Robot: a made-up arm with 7 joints.
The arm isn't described. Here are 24 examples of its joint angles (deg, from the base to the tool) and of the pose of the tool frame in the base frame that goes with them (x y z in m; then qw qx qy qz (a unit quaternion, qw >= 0)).
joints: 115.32 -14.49 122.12 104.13 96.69 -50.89 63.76
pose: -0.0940 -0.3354 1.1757 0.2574 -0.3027 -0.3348 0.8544
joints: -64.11 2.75 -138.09 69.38 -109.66 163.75 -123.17
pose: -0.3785 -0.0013 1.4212 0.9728 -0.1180 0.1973 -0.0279
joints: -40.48 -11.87 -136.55 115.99 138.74 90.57 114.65
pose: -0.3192 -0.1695 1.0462 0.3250 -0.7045 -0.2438 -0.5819
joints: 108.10 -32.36 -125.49 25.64 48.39 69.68 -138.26
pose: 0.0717 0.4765 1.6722 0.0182 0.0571 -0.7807 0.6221
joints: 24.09 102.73 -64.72 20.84 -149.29 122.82 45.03
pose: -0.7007 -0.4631 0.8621 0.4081 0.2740 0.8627 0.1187
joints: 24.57 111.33 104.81 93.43 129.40 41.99 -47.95
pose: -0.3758 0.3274 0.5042 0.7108 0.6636 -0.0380 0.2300
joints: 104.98 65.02 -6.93 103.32 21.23 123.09 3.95
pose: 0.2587 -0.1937 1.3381 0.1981 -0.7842 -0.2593 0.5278
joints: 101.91 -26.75 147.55 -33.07 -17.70 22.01 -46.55
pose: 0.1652 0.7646 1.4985 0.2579 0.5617 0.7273 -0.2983
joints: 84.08 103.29 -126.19 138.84 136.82 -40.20 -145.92
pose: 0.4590 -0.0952 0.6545 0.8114 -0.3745 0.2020 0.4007
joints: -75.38 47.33 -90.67 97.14 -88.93 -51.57 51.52
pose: -0.6447 0.2275 1.1583 0.4875 0.6055 -0.5658 0.2751
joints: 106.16 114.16 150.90 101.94 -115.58 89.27 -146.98
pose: 0.0885 -0.1056 0.1973 0.4533 0.7528 0.1398 0.4564
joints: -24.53 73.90 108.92 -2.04 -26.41 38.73 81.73
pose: -0.9000 0.2441 1.0785 0.2957 0.9196 -0.0086 -0.2584
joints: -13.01 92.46 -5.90 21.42 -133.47 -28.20 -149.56
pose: -0.9487 0.2269 0.9174 0.3406 -0.1530 -0.7004 -0.6083
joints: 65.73 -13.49 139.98 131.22 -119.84 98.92 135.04
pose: -0.1053 -0.2432 1.1116 0.6674 0.4232 0.4814 0.3791
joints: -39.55 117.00 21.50 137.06 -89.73 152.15 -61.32
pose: -0.1339 0.3643 0.8205 0.1744 -0.2546 -0.2726 0.9113
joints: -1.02 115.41 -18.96 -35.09 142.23 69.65 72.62
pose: -0.7696 0.0923 0.2804 0.6810 0.6692 -0.0695 0.2889
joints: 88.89 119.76 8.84 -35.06 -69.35 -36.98 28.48
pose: 0.1462 -0.5623 0.0444 0.2954 -0.4282 -0.5921 0.6155
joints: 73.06 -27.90 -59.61 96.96 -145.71 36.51 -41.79
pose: 0.6284 0.4553 0.9409 0.3731 -0.4468 -0.3650 0.7266
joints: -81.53 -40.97 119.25 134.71 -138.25 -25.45 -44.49
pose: 0.2978 0.1717 1.1289 0.6074 -0.3495 -0.6376 0.3201
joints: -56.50 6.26 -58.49 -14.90 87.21 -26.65 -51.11
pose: 0.0450 0.0702 1.8650 0.4614 0.0985 -0.8635 -0.1782
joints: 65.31 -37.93 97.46 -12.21 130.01 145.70 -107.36
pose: 0.2833 0.4571 1.4909 0.3645 0.3027 0.3080 -0.8250
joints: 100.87 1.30 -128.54 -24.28 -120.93 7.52 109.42
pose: -0.0593 0.2608 1.7506 0.9490 -0.1521 0.2166 -0.1715
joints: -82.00 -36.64 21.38 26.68 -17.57 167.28 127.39
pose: 0.1089 -0.6026 1.4093 0.2944 -0.9202 0.2110 0.1487
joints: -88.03 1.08 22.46 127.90 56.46 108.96 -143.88
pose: 0.0655 -0.3315 1.0877 0.5605 -0.2443 -0.7436 -0.2707
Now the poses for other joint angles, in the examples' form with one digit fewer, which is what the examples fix.
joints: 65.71 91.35 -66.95 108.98 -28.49 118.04 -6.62
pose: 0.208 -0.623 0.990 0.447 -0.573 0.483 0.488
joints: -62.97 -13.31 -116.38 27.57 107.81 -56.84 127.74
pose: -0.214 -0.358 1.681 0.828 0.176 -0.213 0.489
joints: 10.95 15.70 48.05 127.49 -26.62 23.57 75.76
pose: 0.208 0.350 1.126 0.391 0.090 -0.689 -0.603
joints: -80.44 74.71 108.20 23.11 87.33 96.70 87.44
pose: 0.067 0.859 0.960 0.214 0.370 0.274 -0.861
